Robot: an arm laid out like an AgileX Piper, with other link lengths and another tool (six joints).
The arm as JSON. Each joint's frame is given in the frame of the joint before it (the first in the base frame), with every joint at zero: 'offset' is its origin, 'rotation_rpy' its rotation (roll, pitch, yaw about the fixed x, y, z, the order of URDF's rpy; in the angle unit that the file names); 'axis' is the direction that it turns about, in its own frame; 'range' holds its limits. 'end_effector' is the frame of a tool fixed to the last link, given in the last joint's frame.
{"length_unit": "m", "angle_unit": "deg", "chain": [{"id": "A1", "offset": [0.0, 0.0, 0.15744], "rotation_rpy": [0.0, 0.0, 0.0], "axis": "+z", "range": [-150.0, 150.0]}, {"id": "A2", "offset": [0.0, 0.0, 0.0], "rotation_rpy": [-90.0, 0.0, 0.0], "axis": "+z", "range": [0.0, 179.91]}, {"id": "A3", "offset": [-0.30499, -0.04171, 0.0], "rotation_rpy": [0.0, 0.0, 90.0], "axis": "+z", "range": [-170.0, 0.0]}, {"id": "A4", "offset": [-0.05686, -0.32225, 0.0], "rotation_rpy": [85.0, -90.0, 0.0], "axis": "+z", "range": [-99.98, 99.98]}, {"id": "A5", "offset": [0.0, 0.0, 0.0], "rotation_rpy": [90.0, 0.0, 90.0], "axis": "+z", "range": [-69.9, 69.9]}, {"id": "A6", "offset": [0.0, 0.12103, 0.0], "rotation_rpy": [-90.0, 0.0, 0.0], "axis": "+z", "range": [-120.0, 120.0]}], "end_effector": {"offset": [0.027, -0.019, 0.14], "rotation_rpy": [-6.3, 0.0, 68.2]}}
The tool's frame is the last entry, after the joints.
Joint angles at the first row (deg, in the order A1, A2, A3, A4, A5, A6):
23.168, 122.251, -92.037, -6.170, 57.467, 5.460
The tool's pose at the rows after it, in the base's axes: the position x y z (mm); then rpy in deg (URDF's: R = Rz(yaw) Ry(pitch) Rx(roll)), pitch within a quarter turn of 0, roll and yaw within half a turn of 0:
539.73, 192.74, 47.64, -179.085, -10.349, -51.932
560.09, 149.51, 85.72, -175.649, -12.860, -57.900
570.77, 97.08, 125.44, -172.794, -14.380, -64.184
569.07, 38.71, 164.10, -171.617, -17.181, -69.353
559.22, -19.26, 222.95, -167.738, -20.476, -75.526
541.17, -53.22, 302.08, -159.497, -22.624, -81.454
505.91, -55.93, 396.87, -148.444, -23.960, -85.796
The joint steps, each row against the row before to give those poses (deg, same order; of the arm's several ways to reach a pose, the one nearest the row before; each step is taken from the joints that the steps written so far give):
-1.691, -2.246, -0.001, -3.045, -0.049, 3.411
-3.879, -3.697, 0.001, -2.097, 0.113, 2.205
-4.815, -4.055, 0.000, -1.025, 1.184, 0.914
-4.636, -4.146, -0.001, -2.473, 2.535, 0.209
-4.715, -6.175, 0.002, -2.423, 1.982, -0.001
-3.254, -8.248, -0.001, -0.609, 0.213, -0.481
-0.357, -10.370, 0.000, 0.085, 0.000, -0.493

